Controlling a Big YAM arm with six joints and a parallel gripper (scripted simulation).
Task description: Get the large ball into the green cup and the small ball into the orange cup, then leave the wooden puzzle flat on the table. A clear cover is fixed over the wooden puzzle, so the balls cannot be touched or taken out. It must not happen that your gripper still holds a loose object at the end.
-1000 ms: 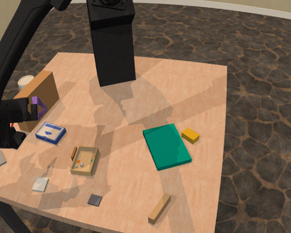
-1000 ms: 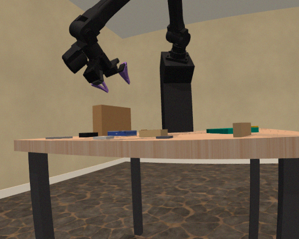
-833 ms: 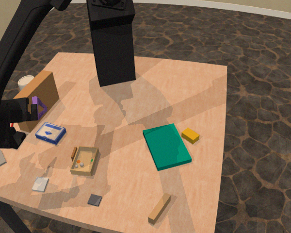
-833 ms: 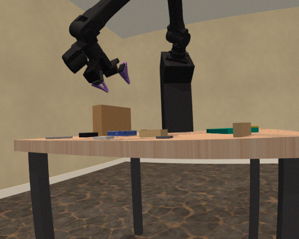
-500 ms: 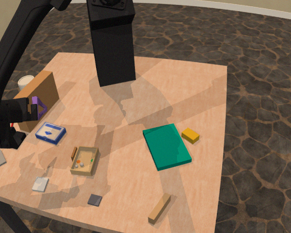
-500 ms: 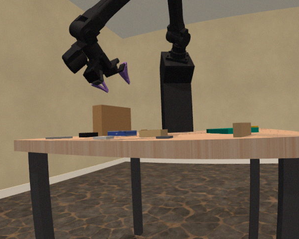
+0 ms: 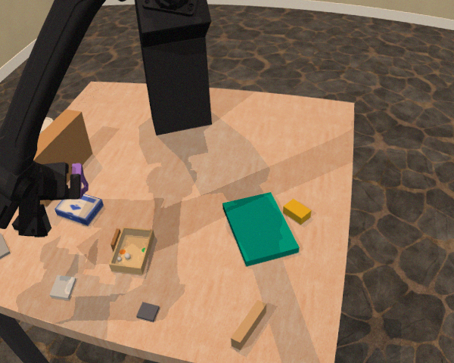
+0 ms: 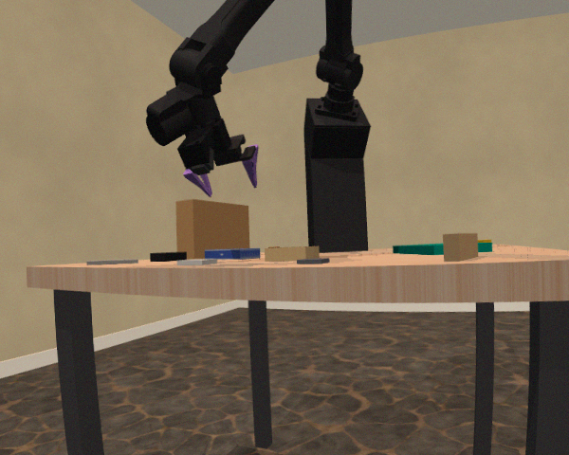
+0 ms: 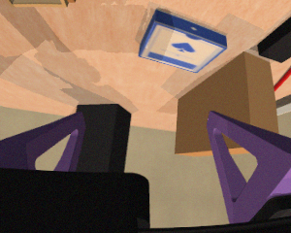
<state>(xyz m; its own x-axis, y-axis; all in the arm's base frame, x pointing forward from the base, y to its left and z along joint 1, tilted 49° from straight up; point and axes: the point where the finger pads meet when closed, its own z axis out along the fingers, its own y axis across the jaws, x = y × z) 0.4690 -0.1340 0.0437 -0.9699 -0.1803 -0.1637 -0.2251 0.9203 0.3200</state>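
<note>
The wooden puzzle is 140 mm to the left of my hand, 140 mm below it and 10 mm ahead of it. The rest, counted from my hand: tall brown box (170 mm behind, 160 mm to the right, 70 mm below); then black block (170 mm to the right, 130 mm below); then white tile (150 mm ahead, 140 mm below, 30 mm to the left).
</note>
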